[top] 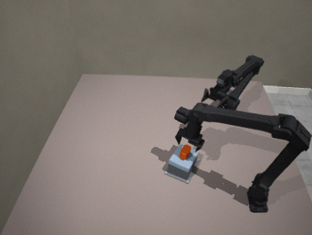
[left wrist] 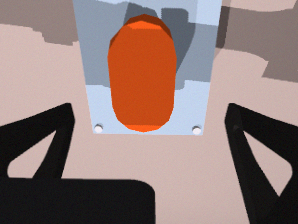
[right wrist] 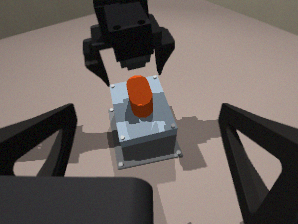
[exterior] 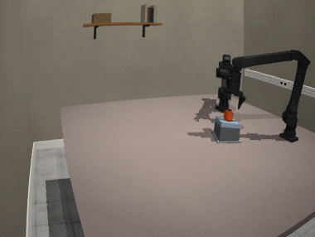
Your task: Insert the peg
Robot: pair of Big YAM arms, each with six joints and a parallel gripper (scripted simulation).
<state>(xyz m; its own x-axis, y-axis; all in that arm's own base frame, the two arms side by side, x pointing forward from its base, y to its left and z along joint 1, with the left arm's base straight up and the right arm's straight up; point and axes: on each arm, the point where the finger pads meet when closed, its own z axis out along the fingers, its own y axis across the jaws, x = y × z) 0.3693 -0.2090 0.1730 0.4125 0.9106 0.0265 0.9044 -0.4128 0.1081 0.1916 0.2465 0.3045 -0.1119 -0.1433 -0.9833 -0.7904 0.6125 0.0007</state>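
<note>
Now: the orange peg 1 cm ahead of my left hand, 1 cm to the right of it and 7 cm below it. Round my left hand: plate: 1 cm ahead, 9 cm below.
</note>
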